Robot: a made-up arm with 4 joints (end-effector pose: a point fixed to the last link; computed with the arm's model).
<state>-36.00 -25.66 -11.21 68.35</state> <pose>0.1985 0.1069 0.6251 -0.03 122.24 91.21</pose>
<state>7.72 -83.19 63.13 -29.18</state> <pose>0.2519 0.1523 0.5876 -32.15 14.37 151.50</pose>
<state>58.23 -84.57 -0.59 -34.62</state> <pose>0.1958 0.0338 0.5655 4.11 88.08 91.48</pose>
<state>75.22 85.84 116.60 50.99</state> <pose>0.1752 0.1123 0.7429 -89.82 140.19 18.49</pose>
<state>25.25 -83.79 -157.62 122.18</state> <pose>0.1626 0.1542 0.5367 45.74 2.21 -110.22</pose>
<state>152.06 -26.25 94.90 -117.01</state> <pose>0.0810 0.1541 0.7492 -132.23 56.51 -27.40</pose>
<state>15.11 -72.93 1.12 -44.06</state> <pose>0.2717 0.1008 0.5942 -55.10 83.45 115.06</pose>
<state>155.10 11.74 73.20 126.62</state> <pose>0.0682 0.1870 0.6427 101.86 19.84 5.16</pose>
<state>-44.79 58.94 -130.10 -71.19</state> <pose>0.1421 0.0658 0.7652 -40.76 63.72 4.39</pose>
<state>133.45 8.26 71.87 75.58</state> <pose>0.0455 0.0855 0.6441 52.32 67.78 23.69</pose>
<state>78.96 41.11 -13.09 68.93</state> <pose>0.1030 0.0771 0.6561 25.13 38.88 -8.26</pose>
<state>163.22 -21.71 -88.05 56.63</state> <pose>0.1337 0.1391 0.6448 115.46 -55.51 -114.45</pose>
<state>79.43 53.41 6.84 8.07</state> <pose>0.1132 0.0835 0.7576 -46.82 77.65 -26.02</pose>
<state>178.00 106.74 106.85 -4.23</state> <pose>0.2023 0.0808 0.6958 3.26 -159.36 -27.31</pose>
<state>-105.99 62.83 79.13 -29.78</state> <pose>0.1121 0.0884 0.7467 76.87 151.08 -8.51</pose>
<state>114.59 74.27 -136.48 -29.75</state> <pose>0.1364 0.2042 0.6839 55.72 -4.19 -124.98</pose>
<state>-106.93 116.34 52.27 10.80</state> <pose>0.1581 0.0640 0.7336 -76.40 -112.74 31.28</pose>
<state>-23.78 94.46 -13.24 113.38</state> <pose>0.1813 0.1394 0.6345 -0.19 4.84 110.15</pose>
